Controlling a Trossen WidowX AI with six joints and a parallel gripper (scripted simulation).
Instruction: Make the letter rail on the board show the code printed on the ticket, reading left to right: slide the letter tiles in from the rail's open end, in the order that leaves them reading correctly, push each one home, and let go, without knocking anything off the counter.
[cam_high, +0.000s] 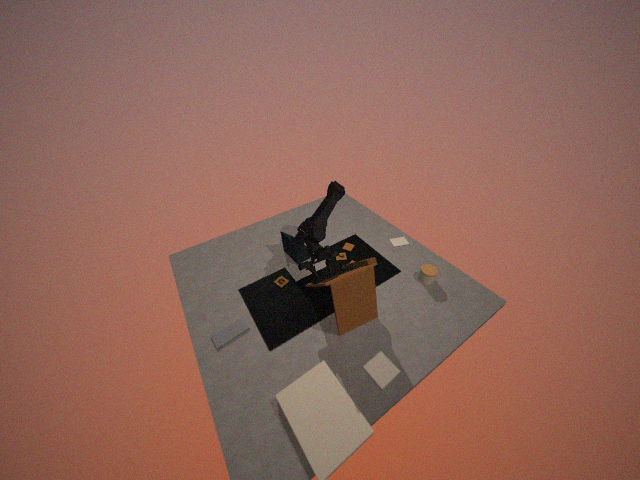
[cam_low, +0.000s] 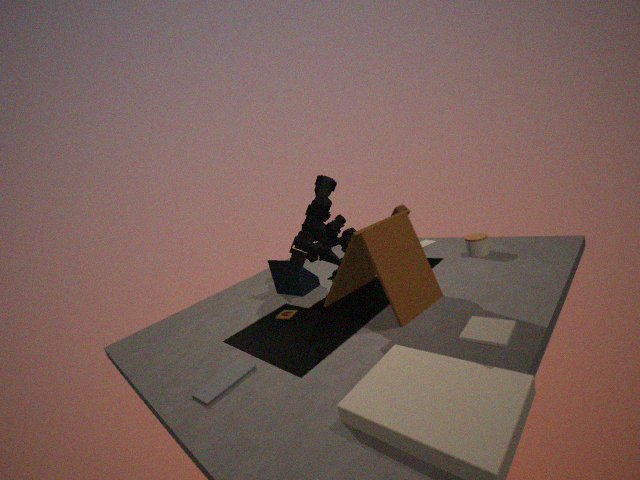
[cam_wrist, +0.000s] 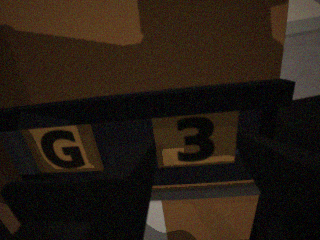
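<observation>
The white ticket lies 50 mm behind my gripper tip, 70 mm to the left of it and 70 mm below it. Also, from my gripper tip: white pad 390 mm ahead, 10 mm to the left, 150 mm below; black mat 150 mm behind, 40 mm to the left, 150 mm below; flat grey plate 60 mm behind, 450 mm to the right, 150 mm below.
</observation>
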